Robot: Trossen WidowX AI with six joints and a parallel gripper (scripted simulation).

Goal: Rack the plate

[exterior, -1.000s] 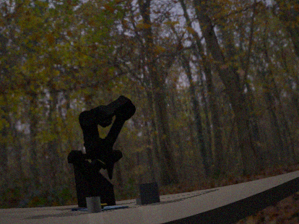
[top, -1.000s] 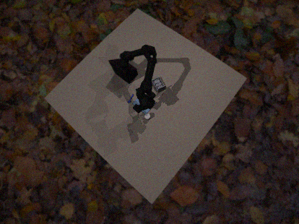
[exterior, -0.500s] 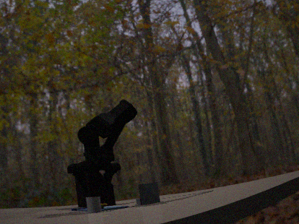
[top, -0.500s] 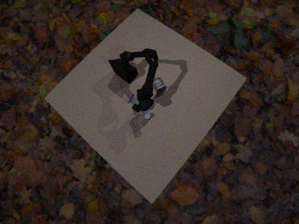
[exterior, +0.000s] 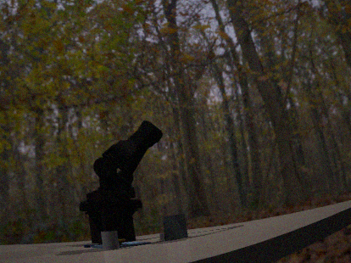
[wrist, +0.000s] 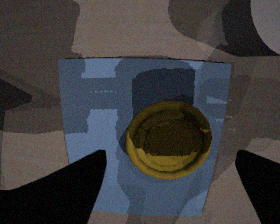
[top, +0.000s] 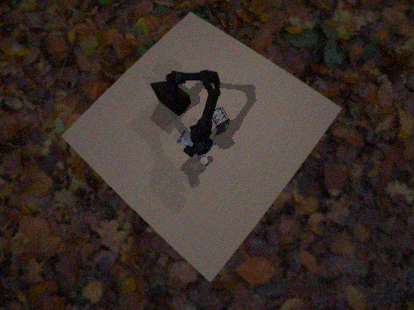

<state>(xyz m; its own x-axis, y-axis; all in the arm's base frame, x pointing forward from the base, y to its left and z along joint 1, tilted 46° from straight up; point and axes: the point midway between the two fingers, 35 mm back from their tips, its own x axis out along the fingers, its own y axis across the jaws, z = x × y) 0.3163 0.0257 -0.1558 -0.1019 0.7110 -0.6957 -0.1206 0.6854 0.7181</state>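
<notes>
My gripper tip is 2 cm above the yellow plate. Also, from my gripper tip: small white cup: 9 cm ahead, 5 cm to the right, 2 cm below; blue spoon: 13 cm behind, 4 cm to the right, 4 cm below; light blue mat: 2 cm behind, 2 cm to the left, 4 cm below.
</notes>
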